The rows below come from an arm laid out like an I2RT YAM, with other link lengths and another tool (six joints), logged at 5 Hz.
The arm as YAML. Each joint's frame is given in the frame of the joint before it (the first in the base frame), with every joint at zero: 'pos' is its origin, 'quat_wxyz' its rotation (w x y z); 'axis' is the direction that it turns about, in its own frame. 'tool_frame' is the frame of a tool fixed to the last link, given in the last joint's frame.
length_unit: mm
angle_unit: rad
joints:
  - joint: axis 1
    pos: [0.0, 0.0, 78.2]
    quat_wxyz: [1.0, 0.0, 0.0, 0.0]
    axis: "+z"
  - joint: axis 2
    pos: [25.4, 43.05, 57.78]
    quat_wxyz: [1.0, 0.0, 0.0, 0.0]
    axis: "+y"
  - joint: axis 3
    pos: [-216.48, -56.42, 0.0]
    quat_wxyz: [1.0, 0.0, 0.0, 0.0]
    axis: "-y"
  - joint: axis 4
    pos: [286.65, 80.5, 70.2]
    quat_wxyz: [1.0, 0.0, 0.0, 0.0]
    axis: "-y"
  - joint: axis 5
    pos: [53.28, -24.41, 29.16]
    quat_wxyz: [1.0, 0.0, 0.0, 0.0]
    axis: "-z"
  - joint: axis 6
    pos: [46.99, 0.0, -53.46]
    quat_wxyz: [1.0, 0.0, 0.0, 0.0]
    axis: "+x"
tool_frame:
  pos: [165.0, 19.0, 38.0]
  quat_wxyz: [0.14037, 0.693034, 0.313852, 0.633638]
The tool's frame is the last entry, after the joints.
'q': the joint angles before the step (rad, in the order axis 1, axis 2, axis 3, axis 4, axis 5, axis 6). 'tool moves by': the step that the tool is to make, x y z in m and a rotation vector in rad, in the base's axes. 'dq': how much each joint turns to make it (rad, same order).
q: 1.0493, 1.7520, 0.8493, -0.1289, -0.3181, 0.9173
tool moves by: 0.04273, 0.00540, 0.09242, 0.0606, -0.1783, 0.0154
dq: -0.0582, -0.2047, 0.0767, -0.1743, 0.0587, -0.1335
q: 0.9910, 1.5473, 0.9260, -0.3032, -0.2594, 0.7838
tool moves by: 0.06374, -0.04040, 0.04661, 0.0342, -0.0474, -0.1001
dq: -0.1894, -0.1260, 0.0174, -0.1101, -0.0426, -0.0833
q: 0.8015, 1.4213, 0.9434, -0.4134, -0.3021, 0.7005
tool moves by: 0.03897, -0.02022, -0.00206, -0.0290, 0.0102, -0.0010
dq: -0.1296, 0.0775, 0.0847, -0.0731, -0.0658, -0.1180
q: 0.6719, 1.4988, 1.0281, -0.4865, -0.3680, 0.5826
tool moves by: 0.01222, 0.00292, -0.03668, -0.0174, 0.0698, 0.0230
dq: -0.0391, 0.1572, 0.0563, 0.0194, -0.0576, -0.0398
